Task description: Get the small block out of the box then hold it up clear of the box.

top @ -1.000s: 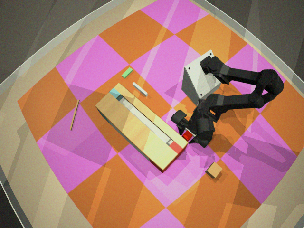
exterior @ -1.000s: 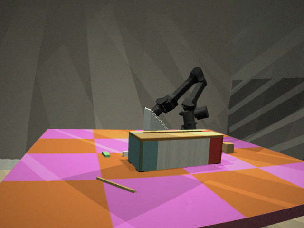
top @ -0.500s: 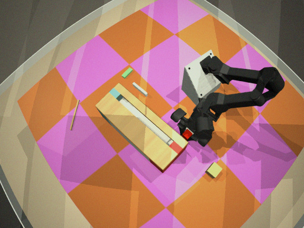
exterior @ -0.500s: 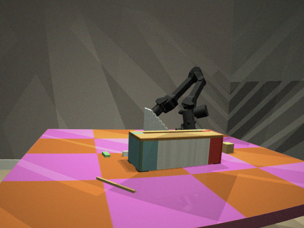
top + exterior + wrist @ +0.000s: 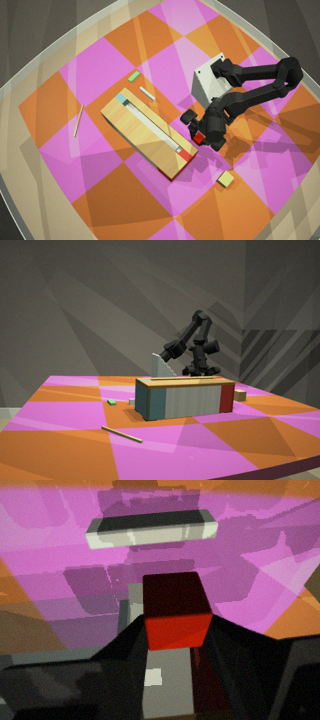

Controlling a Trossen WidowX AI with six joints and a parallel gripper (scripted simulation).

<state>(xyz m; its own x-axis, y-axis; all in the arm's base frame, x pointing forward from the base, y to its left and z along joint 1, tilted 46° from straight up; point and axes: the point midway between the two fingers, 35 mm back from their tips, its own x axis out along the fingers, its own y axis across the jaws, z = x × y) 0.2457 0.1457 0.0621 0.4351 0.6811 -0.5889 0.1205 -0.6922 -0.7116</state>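
Right now the small red block is 20 mm behind my gripper tip and 10 mm above it. The rest, counted from my gripper tip: tan cube 200 mm to the left, 40 mm below; thin wooden stick 330 mm ahead, 430 mm to the right, 60 mm below.
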